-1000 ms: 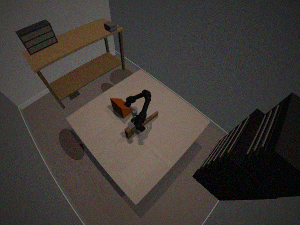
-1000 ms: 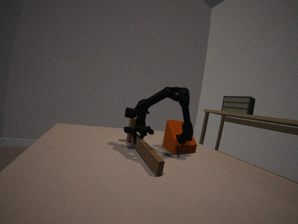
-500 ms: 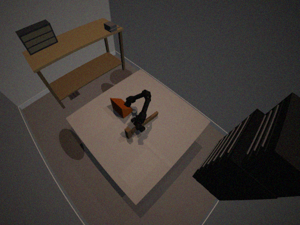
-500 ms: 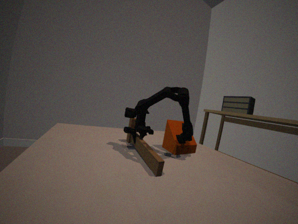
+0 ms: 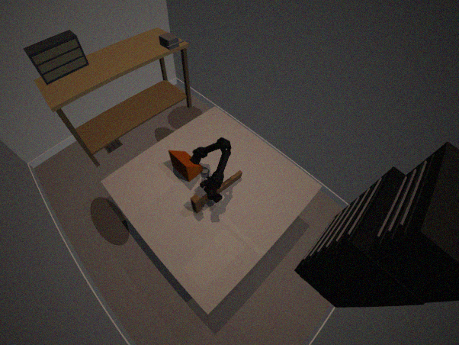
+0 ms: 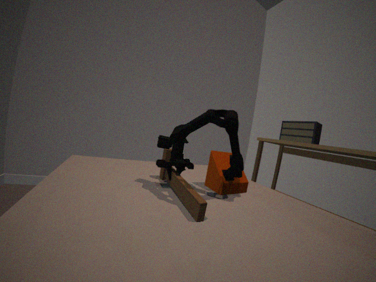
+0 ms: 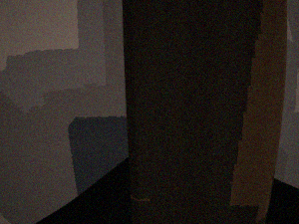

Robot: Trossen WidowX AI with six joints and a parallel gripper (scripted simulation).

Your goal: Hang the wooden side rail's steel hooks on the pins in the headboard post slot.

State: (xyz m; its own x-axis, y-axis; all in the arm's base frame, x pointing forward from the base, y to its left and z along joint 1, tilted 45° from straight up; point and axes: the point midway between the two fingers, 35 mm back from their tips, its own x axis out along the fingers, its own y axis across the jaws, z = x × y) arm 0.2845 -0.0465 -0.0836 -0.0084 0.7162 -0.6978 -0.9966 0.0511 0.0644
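My gripper tip is now 13 cm to the left of the headboard post, 4 cm below it and 1 cm past it.
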